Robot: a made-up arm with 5 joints.
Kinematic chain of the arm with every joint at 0, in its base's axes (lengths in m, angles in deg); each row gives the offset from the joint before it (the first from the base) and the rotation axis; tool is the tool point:
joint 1: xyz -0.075 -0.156 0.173 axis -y
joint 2: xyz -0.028 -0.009 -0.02 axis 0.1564 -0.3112 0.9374
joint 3: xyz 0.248 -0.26 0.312 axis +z
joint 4: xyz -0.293 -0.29 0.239 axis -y
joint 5: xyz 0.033 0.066 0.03 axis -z
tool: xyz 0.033 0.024 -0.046
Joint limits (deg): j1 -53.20..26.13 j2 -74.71..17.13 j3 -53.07..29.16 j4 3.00..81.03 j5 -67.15..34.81
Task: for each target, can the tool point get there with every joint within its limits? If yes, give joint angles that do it. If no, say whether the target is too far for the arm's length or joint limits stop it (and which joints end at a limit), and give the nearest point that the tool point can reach.
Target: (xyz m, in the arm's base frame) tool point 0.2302 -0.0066 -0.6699
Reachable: no: joint limits stop it (at a limit: joint 1, joint 2, joint 3, joint 4, joint 5) | nearest point 0.3780 -0.1946 0.4641 | short by 1.159 m
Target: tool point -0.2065 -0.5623 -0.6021
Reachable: no: joint limits stop it (at a limit: joint 1, joint 2, joint 3, joint 4, joint 5) | nearest point 0.4807 -0.6902 0.2877 | short by 1.132 m
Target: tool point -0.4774 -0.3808 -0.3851
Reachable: no: joint limits stop it (at a limit: joint 1, joint 2, joint 4, joint 5) | nearest point -0.3743 -0.3955 0.5835 | short by 0.974 m
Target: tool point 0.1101 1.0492 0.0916
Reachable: no: too far | nearest point 0.3780 -0.1946 0.4641 | short by 1.326 m
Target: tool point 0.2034 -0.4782 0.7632
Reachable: yes | joints -41.61 -55.49 3.60 22.93 -2.27
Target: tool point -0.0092 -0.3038 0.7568
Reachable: yes | joints -13.86 -33.17 -45.39 41.23 -19.15
